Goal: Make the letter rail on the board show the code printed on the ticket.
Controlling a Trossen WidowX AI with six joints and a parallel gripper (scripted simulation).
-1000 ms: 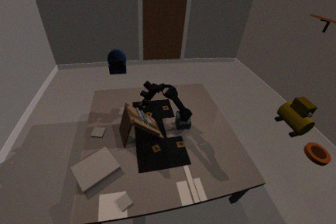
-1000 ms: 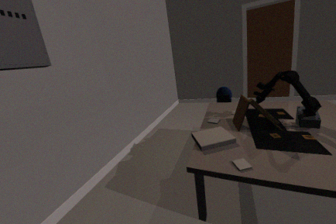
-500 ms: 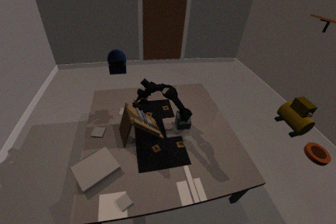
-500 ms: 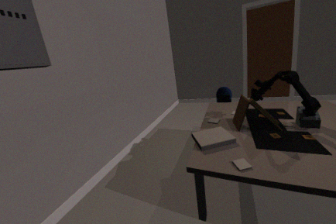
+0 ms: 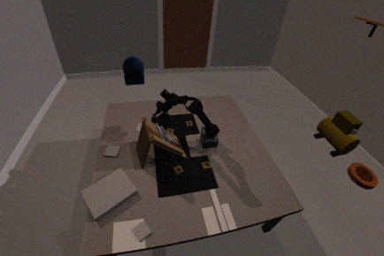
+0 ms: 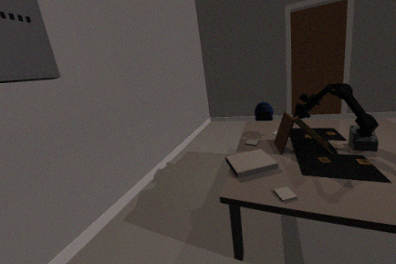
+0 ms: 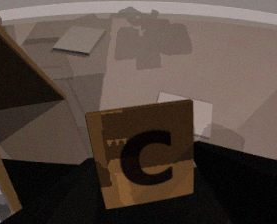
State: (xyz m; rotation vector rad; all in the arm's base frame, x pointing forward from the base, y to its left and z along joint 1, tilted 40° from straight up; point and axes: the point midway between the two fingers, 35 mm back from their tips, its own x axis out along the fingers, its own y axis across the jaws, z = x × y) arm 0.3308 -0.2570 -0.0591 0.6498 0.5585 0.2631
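Right now the white ticket is 7 cm behind my gripper tip, 19 cm to the left of it and 7 cm below it. Round my gripper tip: tan letter tile (right at my gripper tip); then black mat (17 cm behind, 21 cm to the left, 16 cm below); then pad (36 cm ahead, 11 cm to the left, 16 cm below).
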